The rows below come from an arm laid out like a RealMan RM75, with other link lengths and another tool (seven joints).
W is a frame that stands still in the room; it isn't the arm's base.
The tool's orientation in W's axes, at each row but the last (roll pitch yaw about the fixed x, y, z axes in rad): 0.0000, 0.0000, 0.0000; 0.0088, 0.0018, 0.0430; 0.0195, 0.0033, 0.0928; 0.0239, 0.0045, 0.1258; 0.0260, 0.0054, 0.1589; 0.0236, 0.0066, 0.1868; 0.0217, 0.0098, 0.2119; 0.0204, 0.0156, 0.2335; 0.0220, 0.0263, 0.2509
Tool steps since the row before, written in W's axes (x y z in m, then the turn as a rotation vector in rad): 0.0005, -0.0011, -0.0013, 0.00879, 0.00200, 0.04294; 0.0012, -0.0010, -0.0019, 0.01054, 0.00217, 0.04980; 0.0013, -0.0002, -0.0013, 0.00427, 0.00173, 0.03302; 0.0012, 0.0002, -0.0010, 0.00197, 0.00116, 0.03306; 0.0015, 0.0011, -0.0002, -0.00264, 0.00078, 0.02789; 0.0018, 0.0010, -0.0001, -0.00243, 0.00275, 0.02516; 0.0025, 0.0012, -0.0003, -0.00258, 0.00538, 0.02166; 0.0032, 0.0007, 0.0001, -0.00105, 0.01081, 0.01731; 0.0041, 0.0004, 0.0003, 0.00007, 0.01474, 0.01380
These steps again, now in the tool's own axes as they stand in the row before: 0.0005, -0.0011, -0.0013, 0.00879, 0.00200, 0.04294; 0.0012, -0.0011, -0.0019, 0.01053, 0.00215, 0.04980; 0.0013, -0.0003, -0.0013, 0.00430, 0.00197, 0.03300; 0.0012, 0.0000, -0.0010, 0.00195, 0.00169, 0.03304; 0.0017, 0.0008, -0.0002, -0.00263, 0.00191, 0.02784; 0.0020, 0.0006, -0.0001, -0.00204, 0.00375, 0.02507; 0.0027, 0.0006, -0.0003, -0.00160, 0.00627, 0.02151; 0.0033, -0.0001, 0.0002, 0.00121, 0.01111, 0.01711; 0.0041, -0.0006, 0.0004, 0.00336, 0.01456, 0.01358
